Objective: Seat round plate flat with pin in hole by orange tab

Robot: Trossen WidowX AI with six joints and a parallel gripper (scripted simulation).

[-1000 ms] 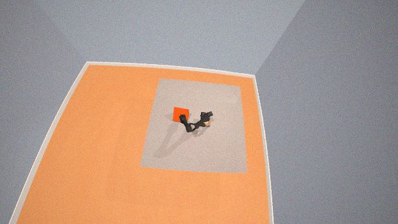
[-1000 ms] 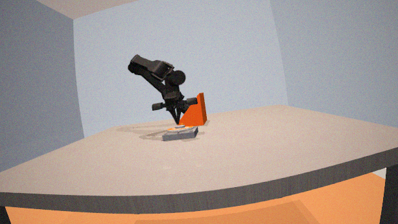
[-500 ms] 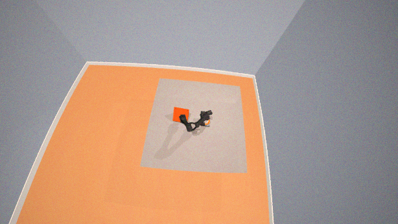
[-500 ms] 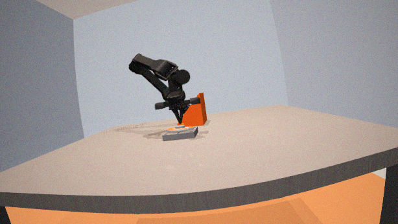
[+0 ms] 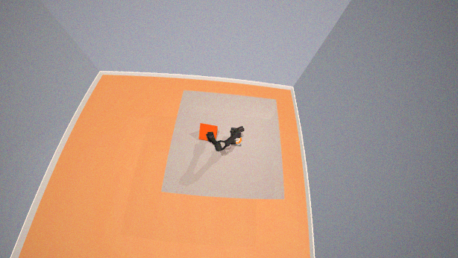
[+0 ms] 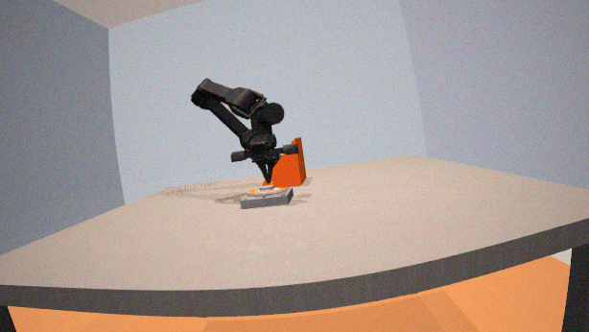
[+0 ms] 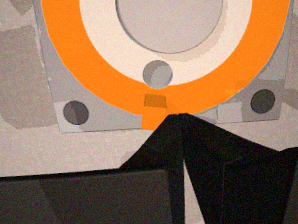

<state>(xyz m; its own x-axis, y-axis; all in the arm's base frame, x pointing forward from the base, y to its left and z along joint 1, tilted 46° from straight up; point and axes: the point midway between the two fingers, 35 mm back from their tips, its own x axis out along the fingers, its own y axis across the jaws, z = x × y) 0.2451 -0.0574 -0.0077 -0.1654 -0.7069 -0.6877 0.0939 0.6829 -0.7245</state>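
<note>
The base lies 50 mm ahead of my gripper tip, 10 mm to the right of it and 20 mm below it.
</note>
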